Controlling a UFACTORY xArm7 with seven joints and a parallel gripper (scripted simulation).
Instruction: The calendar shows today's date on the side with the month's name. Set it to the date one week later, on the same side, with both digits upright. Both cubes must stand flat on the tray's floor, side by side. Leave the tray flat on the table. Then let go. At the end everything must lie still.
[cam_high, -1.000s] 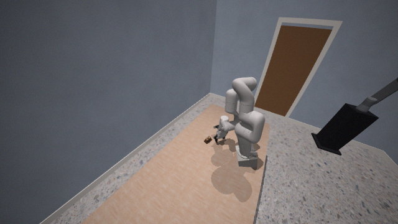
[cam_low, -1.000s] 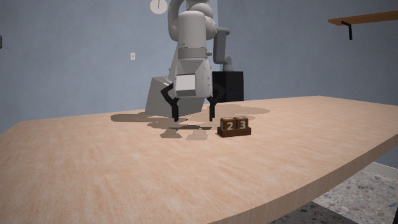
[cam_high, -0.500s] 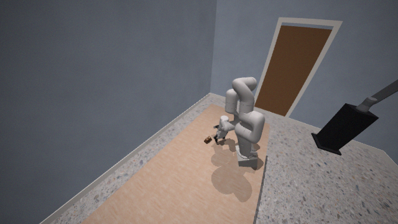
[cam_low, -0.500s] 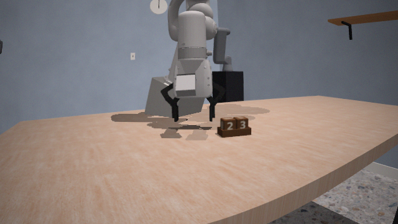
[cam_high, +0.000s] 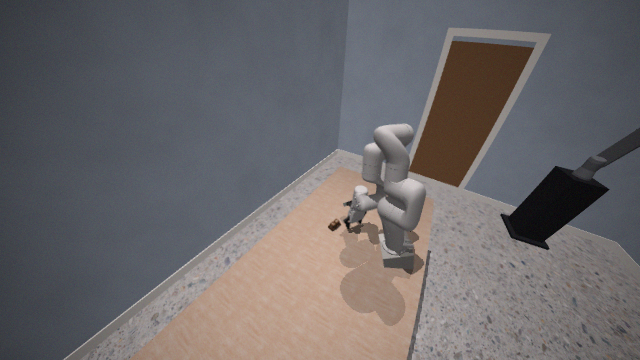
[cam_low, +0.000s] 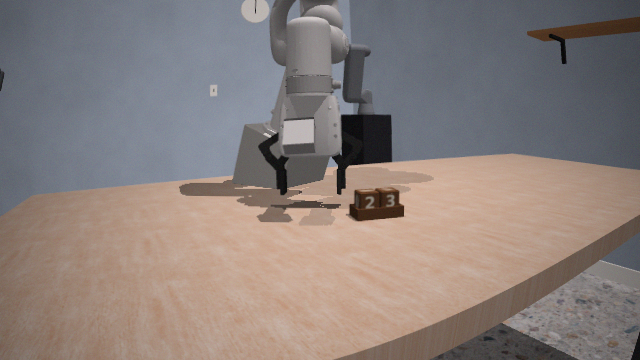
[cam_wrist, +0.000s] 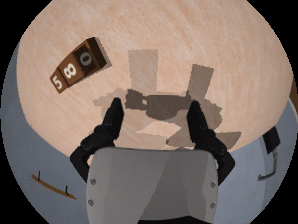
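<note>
Right now the cube is 100 mm ahead of my hand, 30 mm to the left of it and 10 mm below it. Round my hand: brown wooden tray (110 mm ahead, 50 mm to the left, 20 mm below).
</note>
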